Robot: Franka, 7 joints.
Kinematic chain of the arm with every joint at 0, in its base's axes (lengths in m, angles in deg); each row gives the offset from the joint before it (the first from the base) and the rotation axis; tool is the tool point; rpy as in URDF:
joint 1: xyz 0 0 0.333 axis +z
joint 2: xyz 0 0 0 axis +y
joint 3: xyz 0 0 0.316 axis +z
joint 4: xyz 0.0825 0 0 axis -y
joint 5: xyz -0.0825 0 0.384 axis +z
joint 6: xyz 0 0 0 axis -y
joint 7: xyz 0.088 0 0 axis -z
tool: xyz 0 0 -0.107 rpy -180 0 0
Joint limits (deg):
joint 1: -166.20..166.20
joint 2: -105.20..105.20
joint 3: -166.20..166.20
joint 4: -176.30..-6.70
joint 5: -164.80..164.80
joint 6: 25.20..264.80
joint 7: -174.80..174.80
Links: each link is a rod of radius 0.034 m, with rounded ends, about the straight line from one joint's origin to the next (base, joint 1, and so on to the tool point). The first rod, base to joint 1, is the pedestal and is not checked.
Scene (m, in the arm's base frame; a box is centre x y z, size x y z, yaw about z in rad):
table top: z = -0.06
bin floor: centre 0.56 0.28 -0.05 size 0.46 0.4 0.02 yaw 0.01
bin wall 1: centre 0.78 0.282 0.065 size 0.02 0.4 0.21 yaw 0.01
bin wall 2: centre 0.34 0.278 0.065 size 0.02 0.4 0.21 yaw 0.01
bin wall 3: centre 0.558 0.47 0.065 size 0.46 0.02 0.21 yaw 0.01
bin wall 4: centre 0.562 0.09 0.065 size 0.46 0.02 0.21 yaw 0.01
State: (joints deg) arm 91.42 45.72 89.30 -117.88 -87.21 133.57 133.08
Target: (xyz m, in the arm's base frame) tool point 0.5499 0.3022 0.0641
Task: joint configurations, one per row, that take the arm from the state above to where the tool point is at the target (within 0.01 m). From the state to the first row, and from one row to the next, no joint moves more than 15 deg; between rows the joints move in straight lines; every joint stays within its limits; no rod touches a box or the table.
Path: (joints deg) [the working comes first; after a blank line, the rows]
Joints at the target: 17.09 51.85 16.81 -98.96 -89.45 119.80 133.08
Straight joint move there: touches bin wall 2, bin wall 3.

1: 78.97 41.79 77.56 -116.60 -87.15 130.31 133.08
2: 66.52 37.87 65.82 -115.32 -87.09 127.06 133.08
3: 54.07 33.94 54.08 -114.03 -87.03 123.80 133.08
4: 41.63 30.01 42.34 -112.75 -86.96 120.54 133.08
5: 29.18 26.09 30.60 -111.47 -86.90 117.29 133.08
6: 16.73 22.16 18.86 -110.19 -86.84 114.03 133.08
7: 16.91 37.01 17.83 -104.57 -88.15 116.91 133.08
8: 17.09 51.85 16.81 -98.96 -89.45 119.80 133.08

